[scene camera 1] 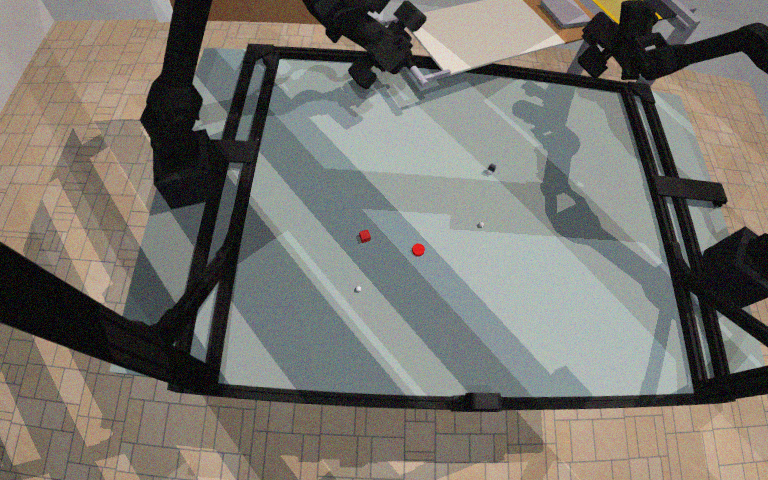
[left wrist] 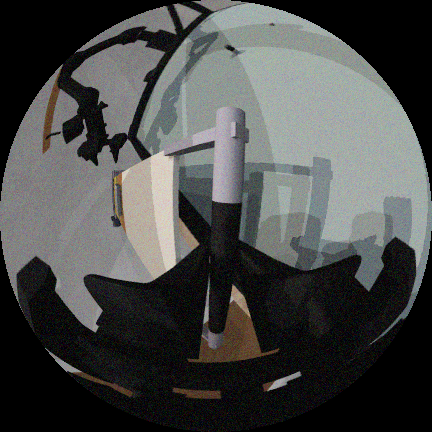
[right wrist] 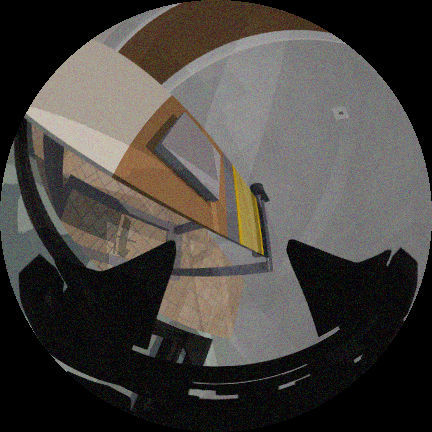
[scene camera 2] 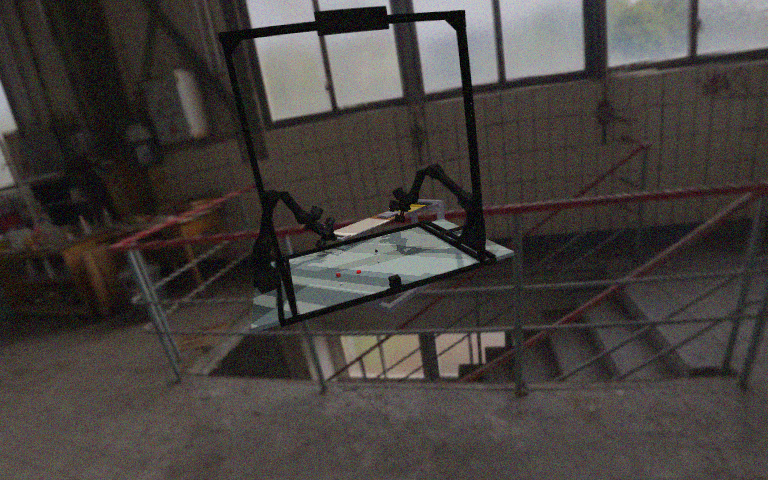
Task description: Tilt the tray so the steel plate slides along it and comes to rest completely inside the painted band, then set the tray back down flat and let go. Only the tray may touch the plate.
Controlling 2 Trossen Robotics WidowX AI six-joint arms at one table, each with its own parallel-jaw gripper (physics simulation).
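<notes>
The tray (scene camera 1: pixel 481 33) (scene camera 2: pixel 362 227) (left wrist: pixel 142 210) (right wrist: pixel 95 82) has a cream stretch and an orange stretch. It is off the table, over its back edge; how far it tilts is hard to tell. The grey steel plate (scene camera 1: pixel 565 12) (right wrist: pixel 192 150) lies on the orange stretch, between the cream stretch and the yellow painted band (scene camera 1: pixel 611 6) (scene camera 2: pixel 417 208) (right wrist: pixel 247 212), outside the band. My left gripper (left wrist: pixel 220 245) is shut on the black grip of the tray's near handle (left wrist: pixel 230 155). My right gripper (left wrist: pixel 106 163) (right wrist: pixel 233 246) is open and empty near the band end, apart from the far handle (right wrist: pixel 269 230).
A red cube (scene camera 1: pixel 364 236), a red disc (scene camera 1: pixel 418 249), two small white balls (scene camera 1: pixel 357 289) (scene camera 1: pixel 480 225) and a small dark cube (scene camera 1: pixel 491 167) lie on the glassy table. A black frame (scene camera 1: pixel 351 395) (scene camera 2: pixel 468 113) borders the table and rises above it in scene camera 2.
</notes>
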